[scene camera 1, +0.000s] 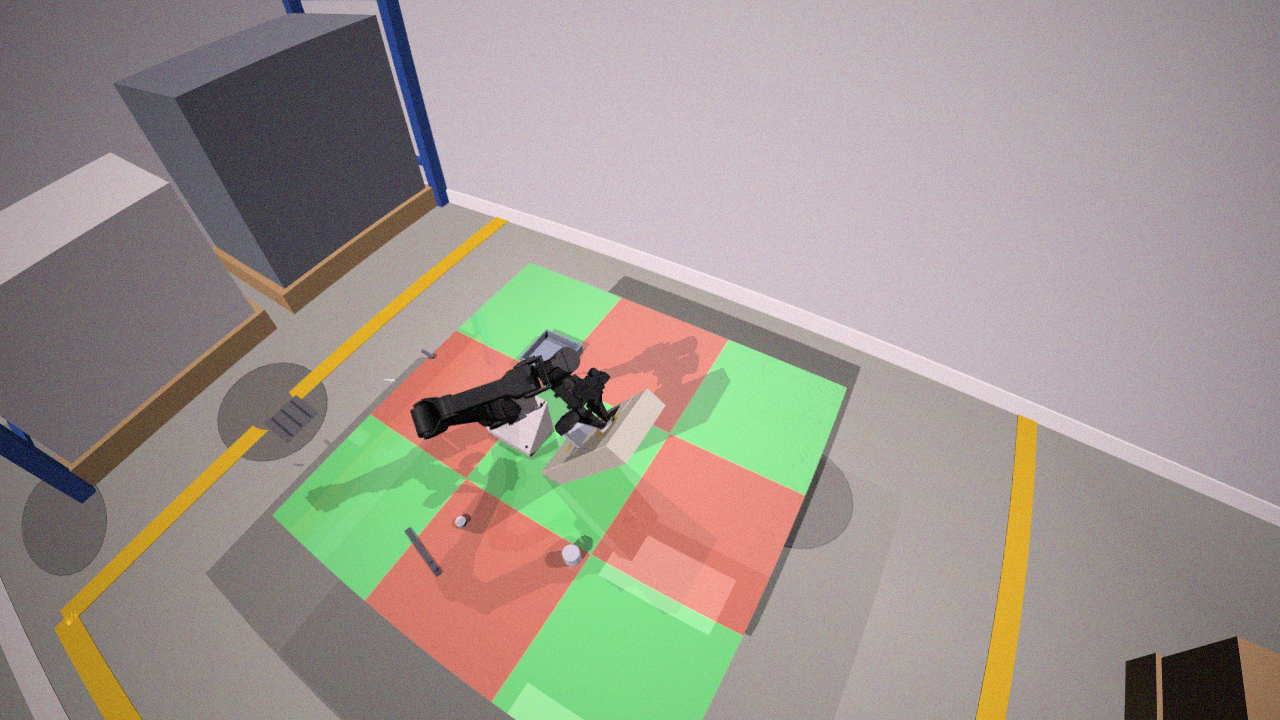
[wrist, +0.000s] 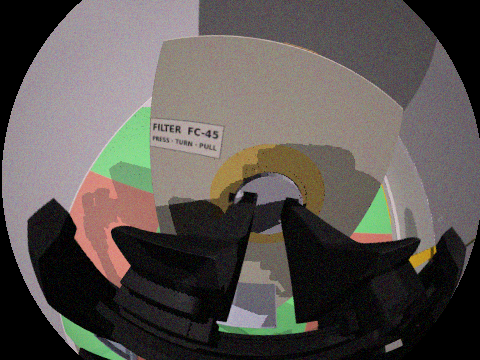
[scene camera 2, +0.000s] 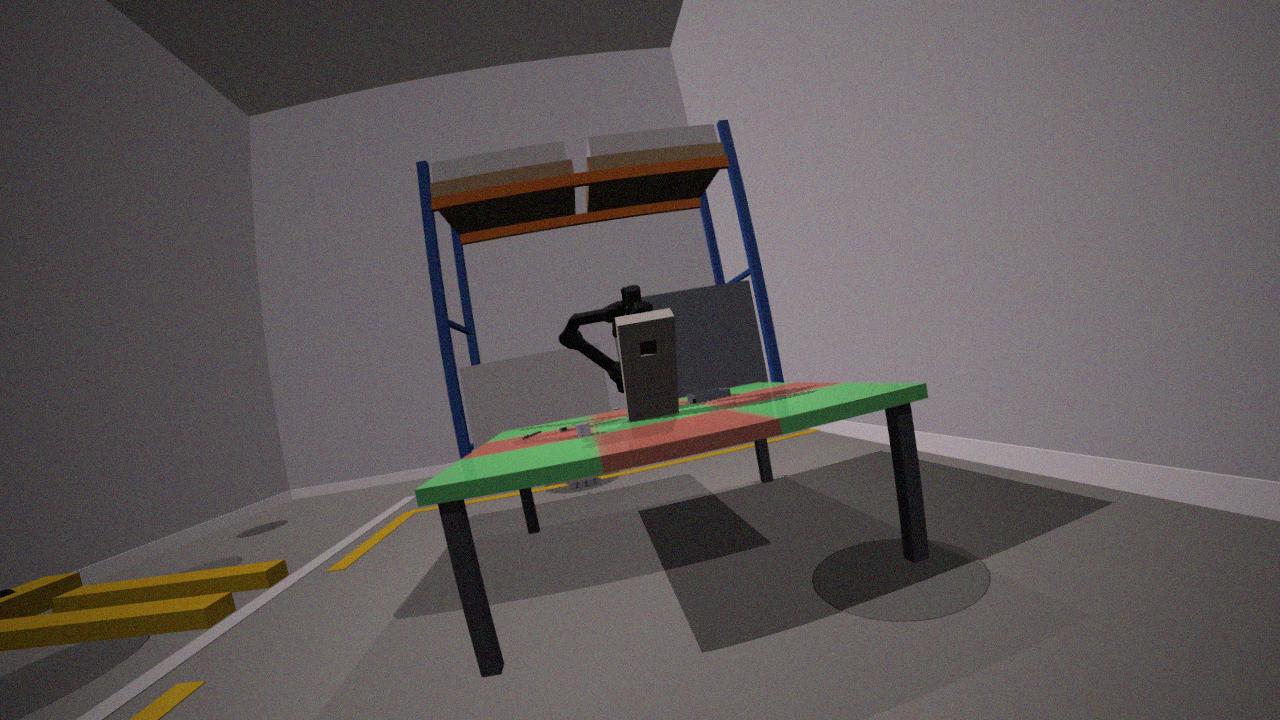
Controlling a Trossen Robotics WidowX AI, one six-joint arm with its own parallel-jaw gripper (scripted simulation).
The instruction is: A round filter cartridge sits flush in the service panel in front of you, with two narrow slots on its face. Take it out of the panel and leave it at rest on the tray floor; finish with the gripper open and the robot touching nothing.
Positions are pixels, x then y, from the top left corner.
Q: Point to a grey tray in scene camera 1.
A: At 548,343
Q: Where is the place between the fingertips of the gripper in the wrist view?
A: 267,199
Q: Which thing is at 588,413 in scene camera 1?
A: The gripper.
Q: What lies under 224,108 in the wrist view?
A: A beige service panel.
